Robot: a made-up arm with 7 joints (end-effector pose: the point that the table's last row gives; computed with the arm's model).
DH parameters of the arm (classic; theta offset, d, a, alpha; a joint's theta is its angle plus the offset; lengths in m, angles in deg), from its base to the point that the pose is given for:
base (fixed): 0 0 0 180
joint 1: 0 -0.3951 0 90
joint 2: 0 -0.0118 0 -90
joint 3: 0 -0.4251 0 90
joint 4: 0 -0.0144 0 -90
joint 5: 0 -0.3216 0 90
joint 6: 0 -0.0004 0 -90
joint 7: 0 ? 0 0
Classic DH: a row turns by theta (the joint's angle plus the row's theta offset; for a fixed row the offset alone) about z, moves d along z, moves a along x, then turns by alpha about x.
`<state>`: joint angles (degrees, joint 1 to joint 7).
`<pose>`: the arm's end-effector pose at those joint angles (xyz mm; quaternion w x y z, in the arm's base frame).
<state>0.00 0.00 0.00 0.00 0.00 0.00 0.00</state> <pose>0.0 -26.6 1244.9 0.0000 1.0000 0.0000 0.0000</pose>
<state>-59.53 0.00 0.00 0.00 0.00 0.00 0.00</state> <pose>22.9 -13.5 1244.9 0.0000 0.8681 0.4964 0.0000</pose>
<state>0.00 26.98 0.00 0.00 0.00 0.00 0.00</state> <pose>385.5 -26.6 1152.4 0.0000 0.9724 0.0000 -0.2333</pose>
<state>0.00 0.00 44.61 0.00 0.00 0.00 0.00</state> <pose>-10.4 -22.3 1244.9 0.0000 0.9252 -0.3795 0.0000</pose>
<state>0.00 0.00 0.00 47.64 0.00 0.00 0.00</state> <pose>313.8 -26.6 1106.4 0.0000 0.9148 0.0000 -0.4039</pose>
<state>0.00 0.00 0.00 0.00 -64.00 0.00 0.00</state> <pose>0.4 -26.4 1244.9 0.0000 0.8480 0.5299 0.0000</pose>
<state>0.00 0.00 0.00 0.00 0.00 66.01 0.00</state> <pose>94.2 -26.6 1183.7 0.0000 0.8386 0.0000 -0.5447</pose>
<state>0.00 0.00 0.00 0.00 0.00 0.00 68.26</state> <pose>0.0 -26.6 1244.9 0.0000 0.8278 -0.5611 0.0000</pose>
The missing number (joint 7, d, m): -0.1031
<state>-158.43 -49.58 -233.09 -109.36 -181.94 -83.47 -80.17</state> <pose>69.6 -321.2 814.6 0.0892 -0.7427 0.5916 0.3009</pose>
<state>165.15 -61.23 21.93 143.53 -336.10 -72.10 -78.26</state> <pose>14.5 101.1 726.4 0.1095 -0.6336 0.7651 -0.0350</pose>
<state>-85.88 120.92 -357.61 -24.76 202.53 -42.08 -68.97</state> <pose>101.8 749.1 71.7 0.8867 0.3007 -0.2583 0.2378</pose>
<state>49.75 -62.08 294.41 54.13 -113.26 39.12 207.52</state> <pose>-141.2 615.4 790.7 0.5086 0.4953 -0.5131 0.4824</pose>
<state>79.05 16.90 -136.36 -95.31 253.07 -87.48 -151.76</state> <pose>-72.6 -446.8 710.4 0.5864 -0.6854 -0.2521 0.3505</pose>
